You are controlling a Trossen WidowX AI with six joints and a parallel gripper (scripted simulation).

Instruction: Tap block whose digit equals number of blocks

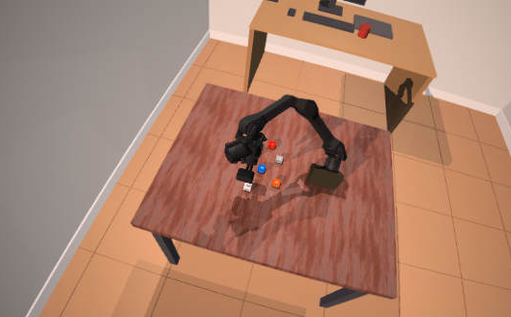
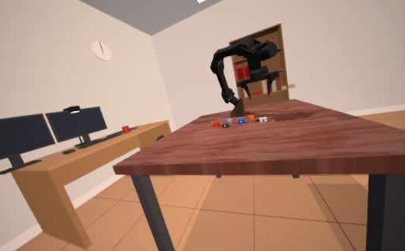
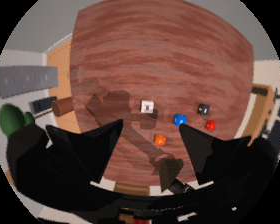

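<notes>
Now: gripper tip 12 cm above the white block and 1 cm past it. From my gripper tip the other things lie so: orange block (12 cm below, 12 cm behind, 7 cm to the right); then black block (19 cm to the right, 12 cm below, 3 cm ahead); then blue block (12 cm to the right, 12 cm below, 3 cm behind).
</notes>
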